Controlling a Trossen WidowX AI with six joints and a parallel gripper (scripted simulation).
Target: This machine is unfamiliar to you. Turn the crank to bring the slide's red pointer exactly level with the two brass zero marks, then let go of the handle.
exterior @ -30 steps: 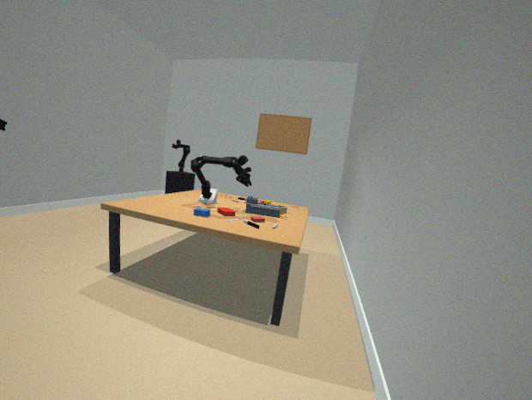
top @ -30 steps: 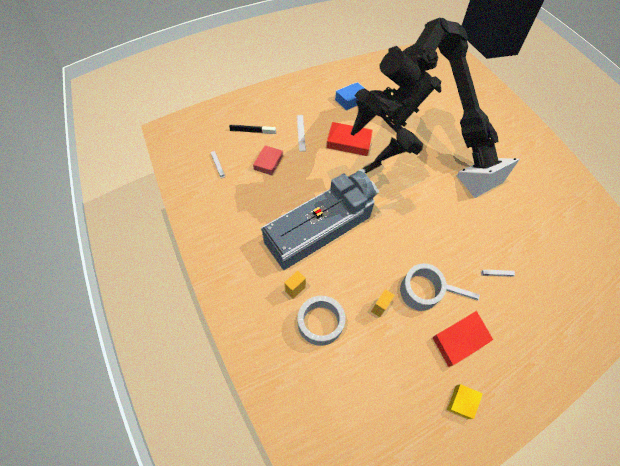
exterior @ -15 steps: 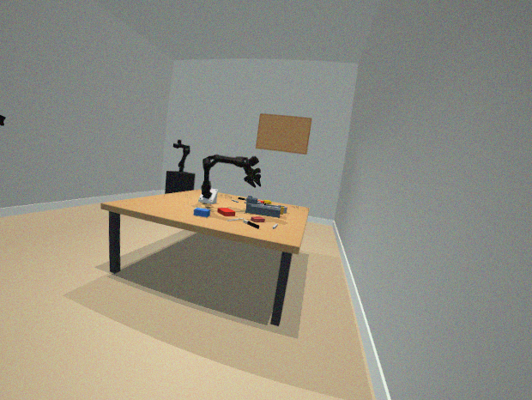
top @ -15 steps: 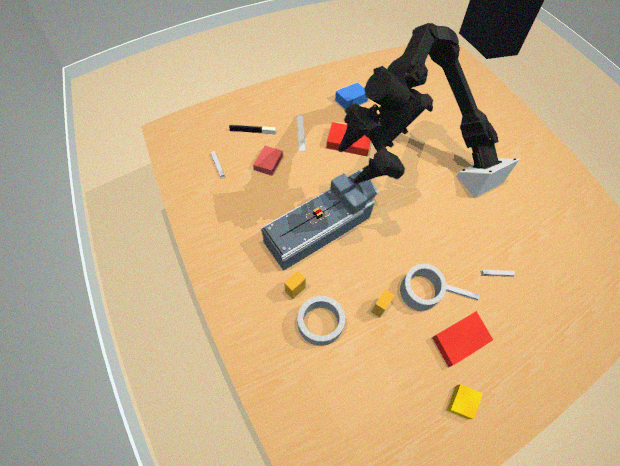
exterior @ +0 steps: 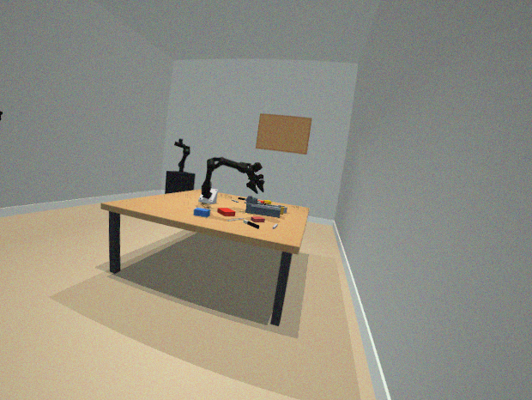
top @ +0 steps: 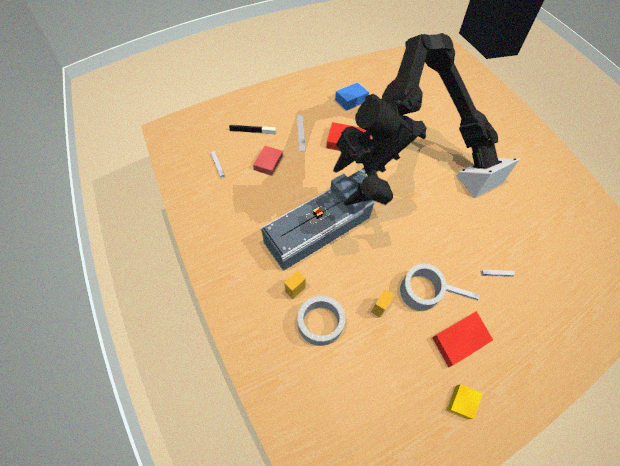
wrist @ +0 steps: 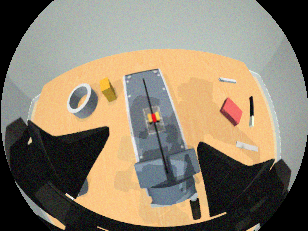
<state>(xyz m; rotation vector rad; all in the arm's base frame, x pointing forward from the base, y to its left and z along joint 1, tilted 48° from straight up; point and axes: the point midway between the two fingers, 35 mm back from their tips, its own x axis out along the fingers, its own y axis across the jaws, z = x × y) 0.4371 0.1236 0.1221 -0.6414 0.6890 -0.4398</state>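
Now: the dark crank handle 120 mm behind my gripper tip, 70 mm to the right of it and 60 mm below it. From my gripper tip the other things lie so: red block: 250 mm to the right, 150 mm below, 90 mm ahead; red pointer: 80 mm below, 50 mm ahead; black marker: 370 mm to the right, 150 mm below, 80 mm ahead.
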